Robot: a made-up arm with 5 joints.
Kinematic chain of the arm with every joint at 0, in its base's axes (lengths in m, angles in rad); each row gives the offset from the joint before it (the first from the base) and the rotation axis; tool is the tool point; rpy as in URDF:
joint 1: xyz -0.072 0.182 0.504 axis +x
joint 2: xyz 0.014 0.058 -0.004 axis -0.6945 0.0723 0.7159
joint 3: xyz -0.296 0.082 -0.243 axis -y
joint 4: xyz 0 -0.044 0.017 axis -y
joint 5: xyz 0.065 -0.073 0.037 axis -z
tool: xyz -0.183 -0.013 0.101 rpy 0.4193 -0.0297 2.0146
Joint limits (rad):
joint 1: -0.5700..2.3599
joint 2: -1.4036..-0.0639
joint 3: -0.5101..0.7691
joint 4: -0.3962..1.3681
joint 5: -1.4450..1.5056
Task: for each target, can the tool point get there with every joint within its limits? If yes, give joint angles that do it. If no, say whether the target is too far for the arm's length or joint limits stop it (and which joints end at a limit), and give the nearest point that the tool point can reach.
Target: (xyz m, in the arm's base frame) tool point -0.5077 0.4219 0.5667
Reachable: yes | joints 1.2401 -0.5175 0.0492 0.6841 -0.6664
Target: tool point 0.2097 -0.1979 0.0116
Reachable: no: joint limits stop it (at a limit: joint 2, joint 3, joint 4, joint 5) | nearest point -0.2119 0.0310 0.3083 | short by 0.564 m
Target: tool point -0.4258 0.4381 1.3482
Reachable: no: too far | nearest point -0.2850 0.3497 1.0569 | short by 0.335 m
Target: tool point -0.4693 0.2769 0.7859
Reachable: yes | joints 1.7640 -0.3217 -0.0717 0.6814 0.6563
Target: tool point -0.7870 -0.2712 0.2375
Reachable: no: too far | nearest point -0.5176 -0.0724 0.3351 | short by 0.349 m
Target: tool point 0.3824 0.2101 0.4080
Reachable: no: joint limits stop it (at a limit: joint 1, joint 2, joint 3, joint 4, joint 5) | nearest point 0.0366 0.4716 0.3803 | short by 0.434 m
